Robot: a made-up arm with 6 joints. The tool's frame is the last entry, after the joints.
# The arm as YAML. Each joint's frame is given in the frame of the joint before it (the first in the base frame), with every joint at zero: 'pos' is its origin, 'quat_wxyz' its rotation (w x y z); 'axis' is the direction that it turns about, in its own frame. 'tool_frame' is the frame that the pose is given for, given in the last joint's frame.
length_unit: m
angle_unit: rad
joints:
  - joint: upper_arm
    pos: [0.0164, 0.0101, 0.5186]
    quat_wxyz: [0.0, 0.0, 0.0, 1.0]
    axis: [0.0, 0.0, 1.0]
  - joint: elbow
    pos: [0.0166, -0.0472, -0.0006]
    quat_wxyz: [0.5, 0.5, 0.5, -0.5]
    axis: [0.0, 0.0, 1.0]
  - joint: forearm
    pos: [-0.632, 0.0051, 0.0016]
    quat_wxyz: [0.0, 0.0, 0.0, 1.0]
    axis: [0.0, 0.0, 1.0]
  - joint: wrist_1
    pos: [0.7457, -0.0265, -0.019]
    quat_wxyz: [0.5, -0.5, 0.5, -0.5]
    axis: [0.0, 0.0, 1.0]
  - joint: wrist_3
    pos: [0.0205, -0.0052, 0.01]
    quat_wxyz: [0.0, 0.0, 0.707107, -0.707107]
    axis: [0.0, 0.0, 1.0]
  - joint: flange
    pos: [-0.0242, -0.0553, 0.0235]
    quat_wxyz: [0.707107, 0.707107, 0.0, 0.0]
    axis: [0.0, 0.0, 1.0]
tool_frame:
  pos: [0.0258, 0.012, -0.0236]
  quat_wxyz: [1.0, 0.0, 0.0, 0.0]
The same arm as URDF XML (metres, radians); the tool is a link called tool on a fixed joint. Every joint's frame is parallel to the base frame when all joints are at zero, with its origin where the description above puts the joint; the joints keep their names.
<robot name="arm">
  <link name="base_link"/>
  <link name="link1"/>
  <link name="link2"/>
  <link name="link3"/>
  <link name="link4"/>
  <link name="link5"/>
  <link name="link6"/>
  <link name="tool"/>
  <joint name="upper_arm" type="continuous">
    <parent link="base_link"/>
    <child link="link1"/>
    <origin xyz="0.0164 0.0101 0.5186"/>
    <axis xyz="0 0 1"/>
  </joint>
  <joint name="elbow" type="continuous">
    <parent link="link1"/>
    <child link="link2"/>
    <origin xyz="-0.0166 0.0472 -0.0006"/>
    <axis xyz="0 1 0"/>
  </joint>
  <joint name="forearm" type="continuous">
    <parent link="link2"/>
    <child link="link3"/>
    <origin xyz="-0.0051 0.0016 0.632"/>
    <axis xyz="0 1 0"/>
  </joint>
  <joint name="wrist_1" type="continuous">
    <parent link="link3"/>
    <child link="link4"/>
    <origin xyz="-0.0265 -0.019 0.7457"/>
    <axis xyz="0 0 1"/>
  </joint>
  <joint name="wrist_3" type="continuous">
    <parent link="link4"/>
    <child link="link5"/>
    <origin xyz="-0.0205 0.0052 0.01"/>
    <axis xyz="0 1 0"/>
  </joint>
  <joint name="flange" type="continuous">
    <parent link="link5"/>
    <child link="link6"/>
    <origin xyz="-0.0242 0.0235 0.0553"/>
    <axis xyz="0 0 1"/>
  </joint>
  <joint name="tool_fixed" type="fixed">
    <parent link="link6"/>
    <child link="tool"/>
    <origin xyz="0.0258 0.012 -0.0236"/>
  </joint>
</robot>

